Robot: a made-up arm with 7 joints.
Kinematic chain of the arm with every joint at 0, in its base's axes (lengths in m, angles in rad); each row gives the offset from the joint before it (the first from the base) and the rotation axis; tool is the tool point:
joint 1: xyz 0 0 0.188 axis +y
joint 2: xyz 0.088 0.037 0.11 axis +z
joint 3: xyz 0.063 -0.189 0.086 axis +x
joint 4: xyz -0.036 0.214 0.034 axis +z
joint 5: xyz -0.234 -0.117 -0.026 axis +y
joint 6: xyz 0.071 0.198 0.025 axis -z
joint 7: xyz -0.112 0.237 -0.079 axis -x
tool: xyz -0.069 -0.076 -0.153
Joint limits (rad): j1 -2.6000..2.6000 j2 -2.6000..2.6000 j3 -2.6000..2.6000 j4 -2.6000..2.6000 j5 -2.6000..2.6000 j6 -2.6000..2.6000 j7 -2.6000..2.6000
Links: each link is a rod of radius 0.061 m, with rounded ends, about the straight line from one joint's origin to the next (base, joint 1, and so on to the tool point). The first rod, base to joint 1, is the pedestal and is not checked.
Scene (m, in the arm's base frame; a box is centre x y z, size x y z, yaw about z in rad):
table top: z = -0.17
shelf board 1: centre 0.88 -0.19 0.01 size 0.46 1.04 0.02 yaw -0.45
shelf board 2: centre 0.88 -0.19 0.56 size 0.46 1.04 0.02 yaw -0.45
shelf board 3: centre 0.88 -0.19 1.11 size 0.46 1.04 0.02 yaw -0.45
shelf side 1: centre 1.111 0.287 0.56 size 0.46 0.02 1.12 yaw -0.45
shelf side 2: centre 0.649 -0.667 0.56 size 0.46 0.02 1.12 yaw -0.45
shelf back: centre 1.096 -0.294 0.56 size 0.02 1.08 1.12 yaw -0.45
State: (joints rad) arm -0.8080 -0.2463 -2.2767 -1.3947 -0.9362 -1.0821 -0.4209
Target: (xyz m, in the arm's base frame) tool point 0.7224 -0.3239 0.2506
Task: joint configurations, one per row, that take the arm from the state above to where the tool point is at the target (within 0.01 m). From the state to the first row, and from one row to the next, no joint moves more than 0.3 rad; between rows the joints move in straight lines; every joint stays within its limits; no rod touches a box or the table.
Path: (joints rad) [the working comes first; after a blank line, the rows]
Joints at the target: -0.3590 0.6993 -1.9365 -1.6634 -0.5350 -0.7181 -0.7496
Straight joint move there: touches shelf side 2.

1: -0.7545 -0.0142 -2.0433 -1.4595 -0.9708 -1.0401 -0.3961
2: -0.7010 0.2179 -1.8098 -1.5243 -1.0054 -0.9982 -0.3714
3: -0.6476 0.4499 -1.5764 -1.5891 -1.0399 -0.9562 -0.3466
4: -0.5941 0.6820 -1.3430 -1.6539 -1.0745 -0.9142 -0.3219
5: -0.4765 0.6907 -1.6397 -1.6587 -0.8048 -0.8162 -0.5358
6: -0.3590 0.6993 -1.9365 -1.6634 -0.5350 -0.7181 -0.7496

